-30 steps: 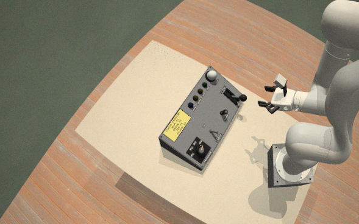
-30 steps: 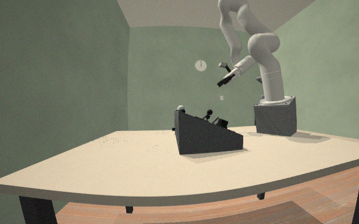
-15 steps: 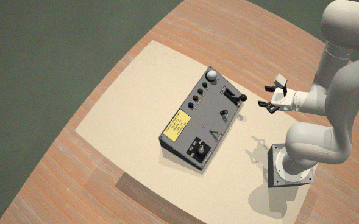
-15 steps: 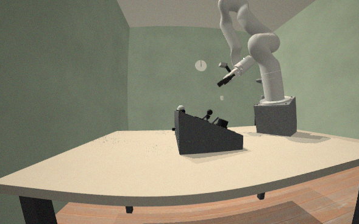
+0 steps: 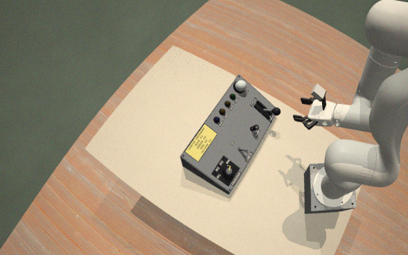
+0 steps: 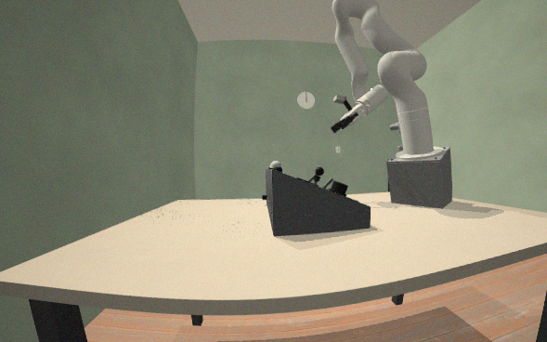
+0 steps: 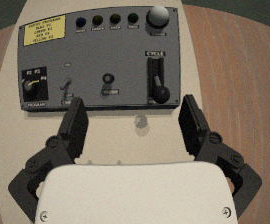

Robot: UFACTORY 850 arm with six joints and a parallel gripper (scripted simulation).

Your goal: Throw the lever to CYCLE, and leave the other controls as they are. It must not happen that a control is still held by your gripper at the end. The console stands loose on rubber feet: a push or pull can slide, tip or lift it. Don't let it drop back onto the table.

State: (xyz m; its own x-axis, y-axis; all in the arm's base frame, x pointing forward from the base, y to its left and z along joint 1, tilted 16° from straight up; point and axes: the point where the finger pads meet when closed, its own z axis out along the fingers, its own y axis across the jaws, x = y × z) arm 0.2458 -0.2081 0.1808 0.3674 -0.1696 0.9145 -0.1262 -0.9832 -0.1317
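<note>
Now: hand 22 cm above the lever, 10 cm short of it and 7 cm to the left of it. Also, from my hand: grey sloped console 26 cm below, 18 cm ahead, 9 cm to the left; rotary selector 27 cm to the left, 24 cm below, 17 cm ahead; toggle 23 cm below, 13 cm ahead, 4 cm to the left.
</note>
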